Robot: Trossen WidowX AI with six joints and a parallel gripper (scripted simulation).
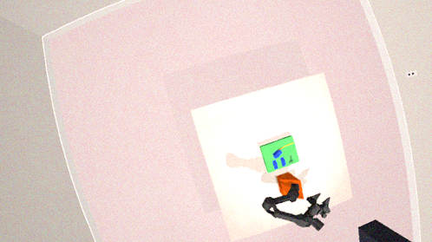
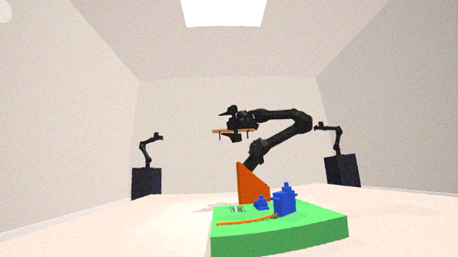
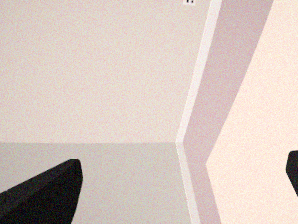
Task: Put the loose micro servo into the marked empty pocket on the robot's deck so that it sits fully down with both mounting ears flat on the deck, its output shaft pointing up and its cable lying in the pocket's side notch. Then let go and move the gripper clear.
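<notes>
Right now the green deck is 36 cm below my gripper tip, 30 cm ahead of it and 13 cm to the left of it.
</notes>
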